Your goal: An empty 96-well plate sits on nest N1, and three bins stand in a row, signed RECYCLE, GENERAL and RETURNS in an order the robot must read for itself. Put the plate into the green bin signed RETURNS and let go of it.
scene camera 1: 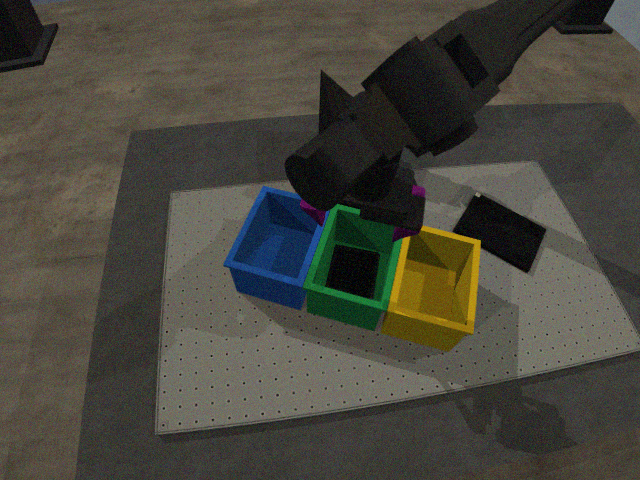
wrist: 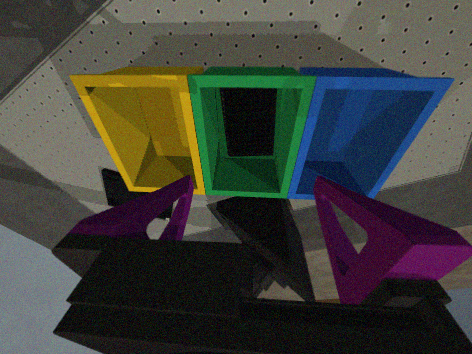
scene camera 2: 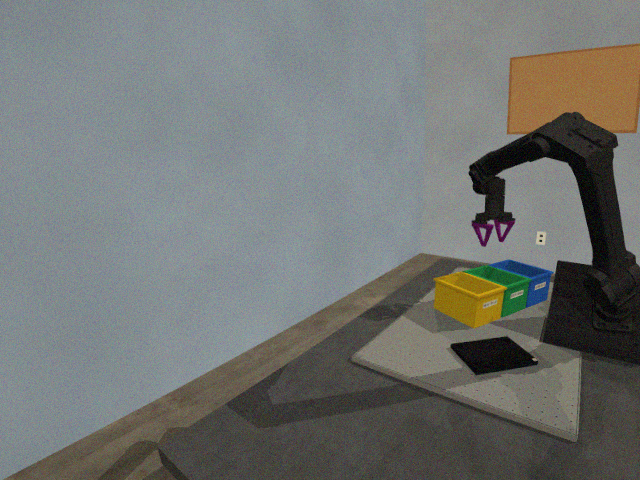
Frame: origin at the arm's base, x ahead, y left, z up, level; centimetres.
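Seen in the pictures: gripper, between the fingertips: (scene camera 1: 357, 230) (wrist: 251, 182) (scene camera 2: 492, 244); arm's base, origin of its link: (wrist: 264, 260) (scene camera 2: 610, 309).
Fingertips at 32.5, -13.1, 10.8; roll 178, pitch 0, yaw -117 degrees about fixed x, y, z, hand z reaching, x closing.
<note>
Offsets run from my fingertips to a thing's middle, as dx, dy, dz. Level surfaces: height alone.
The black plate @(-2.1, +1.6, -18.2) (scene camera 1: 353, 271) (wrist: 249, 122) lies inside the green bin @(-2.2, +1.8, -14.6) (scene camera 1: 343, 307) (scene camera 2: 515, 302) (wrist: 250, 82), down at its floor. The green bin is the middle of the row, with a white label on its side in the scene camera 2 view, too blurred to read. My gripper (scene camera 2: 492, 242) (wrist: 251, 182) is open and empty, its purple fingers wide apart, well above the bins. In the scene camera 1 view the wrist hides part of the fingers and the green bin's back edge. The black nest @(-6.3, +34.5, -18.7) (scene camera 1: 499, 232) (scene camera 2: 493, 354) lies flat on the perforated board, with no plate on it.
The blue bin (scene camera 1: 271, 281) (scene camera 2: 538, 290) (wrist: 375, 82) and the yellow bin (scene camera 1: 426, 330) (scene camera 2: 454, 304) (wrist: 135, 81) stand against the green bin's two sides. All stand on the pale perforated board @(dz -19.5) (scene camera 1: 248, 372) (scene camera 2: 398, 351). The arm's dark base stands behind them in the scene camera 2 view.
</note>
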